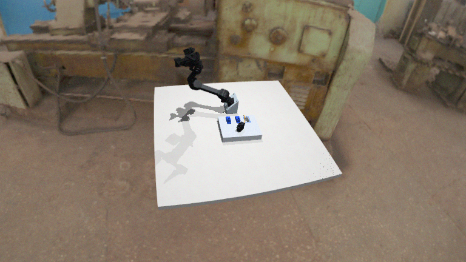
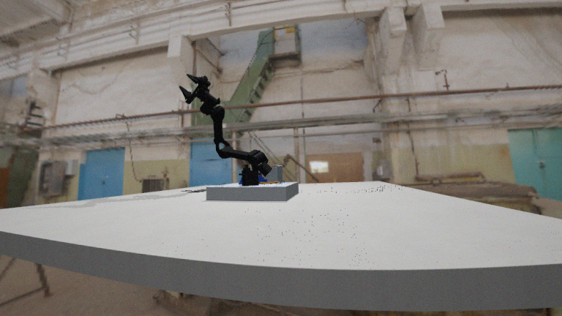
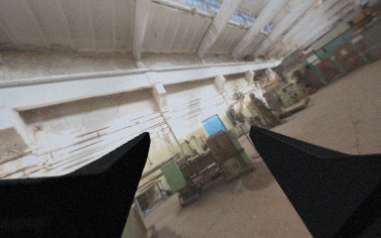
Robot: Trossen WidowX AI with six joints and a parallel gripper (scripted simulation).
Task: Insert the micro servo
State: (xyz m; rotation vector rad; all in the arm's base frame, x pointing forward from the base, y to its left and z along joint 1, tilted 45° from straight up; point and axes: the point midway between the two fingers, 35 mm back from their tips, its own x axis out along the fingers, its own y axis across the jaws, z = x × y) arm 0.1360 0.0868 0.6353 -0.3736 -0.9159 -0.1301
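My gripper tip is now 80 mm short of the light grey deck, 450 mm to the right of it and 570 mm above it.
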